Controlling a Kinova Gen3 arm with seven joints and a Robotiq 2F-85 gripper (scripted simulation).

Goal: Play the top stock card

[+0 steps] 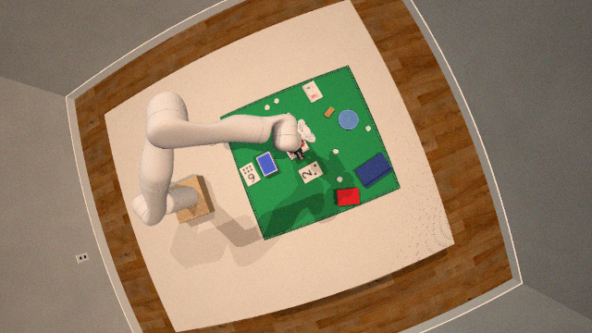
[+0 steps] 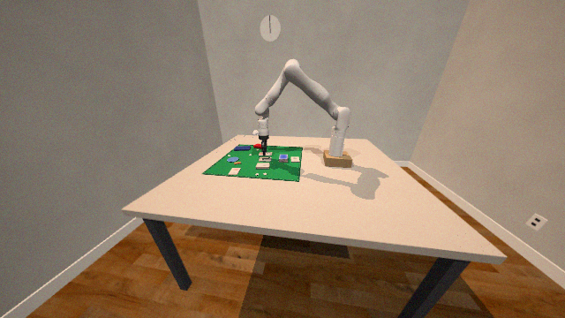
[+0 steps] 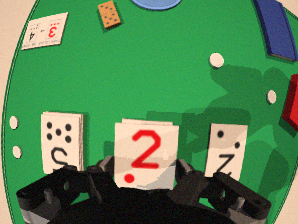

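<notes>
The green mat is 8 cm below my hand, 4 cm ahead of it and 3 cm to the right of it. Round my hand: red block: 28 cm to the right, 12 cm ahead, 5 cm below.
</notes>
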